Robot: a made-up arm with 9 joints. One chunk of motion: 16 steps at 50 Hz.
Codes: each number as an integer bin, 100 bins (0 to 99) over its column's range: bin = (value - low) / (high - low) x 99, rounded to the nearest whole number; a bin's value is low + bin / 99 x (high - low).
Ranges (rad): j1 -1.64..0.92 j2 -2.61..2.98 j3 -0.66..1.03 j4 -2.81..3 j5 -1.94..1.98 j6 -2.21..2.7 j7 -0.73..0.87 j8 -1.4..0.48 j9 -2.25..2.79
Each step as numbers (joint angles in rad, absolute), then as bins.
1 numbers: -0.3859 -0.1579 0.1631 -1.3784 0.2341 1.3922 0.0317 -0.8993 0.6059
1 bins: 48 43 48 24 55 73 47 26 56
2 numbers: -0.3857 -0.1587 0.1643 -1.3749 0.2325 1.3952 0.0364 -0.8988 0.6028
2 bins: 49 43 48 24 55 73 47 26 56
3 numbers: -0.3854 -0.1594 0.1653 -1.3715 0.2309 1.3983 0.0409 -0.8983 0.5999
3 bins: 49 43 48 25 55 73 48 26 56
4 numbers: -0.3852 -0.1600 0.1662 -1.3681 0.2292 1.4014 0.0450 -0.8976 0.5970
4 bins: 49 43 48 25 55 73 48 26 56
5 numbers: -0.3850 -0.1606 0.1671 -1.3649 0.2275 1.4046 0.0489 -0.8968 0.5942
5 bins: 49 43 48 25 55 73 48 26 56
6 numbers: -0.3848 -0.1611 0.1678 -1.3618 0.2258 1.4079 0.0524 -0.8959 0.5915
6 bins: 49 43 48 25 55 73 48 27 56
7 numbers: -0.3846 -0.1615 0.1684 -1.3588 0.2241 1.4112 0.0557 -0.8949 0.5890
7 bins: 49 43 49 25 55 73 49 27 56
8 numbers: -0.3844 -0.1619 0.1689 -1.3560 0.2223 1.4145 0.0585 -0.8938 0.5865
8 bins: 49 43 49 25 55 73 49 27 56
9 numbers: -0.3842 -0.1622 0.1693 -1.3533 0.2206 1.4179 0.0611 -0.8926 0.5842
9 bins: 49 43 49 25 55 73 49 27 56
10 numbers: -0.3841 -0.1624 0.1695 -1.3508 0.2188 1.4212 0.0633 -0.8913 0.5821
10 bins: 49 43 49 25 55 73 49 27 56
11 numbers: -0.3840 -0.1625 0.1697 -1.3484 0.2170 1.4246 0.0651 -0.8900 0.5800
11 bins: 49 43 49 25 54 73 49 27 56
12 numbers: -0.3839 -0.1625 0.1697 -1.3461 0.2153 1.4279 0.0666 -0.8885 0.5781
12 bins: 49 43 49 25 54 73 49 27 56
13 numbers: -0.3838 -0.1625 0.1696 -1.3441 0.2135 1.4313 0.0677 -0.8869 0.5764
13 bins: 49 43 49 25 54 73 49 27 56
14 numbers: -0.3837 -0.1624 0.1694 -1.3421 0.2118 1.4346 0.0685 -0.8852 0.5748
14 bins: 49 43 49 25 54 73 49 27 55
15 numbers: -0.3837 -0.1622 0.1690 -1.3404 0.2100 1.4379 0.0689 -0.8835 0.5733
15 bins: 49 43 49 25 54 74 49 27 55
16 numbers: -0.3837 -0.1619 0.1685 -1.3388 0.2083 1.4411 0.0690 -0.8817 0.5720
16 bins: 49 43 49 25 54 74 49 27 55
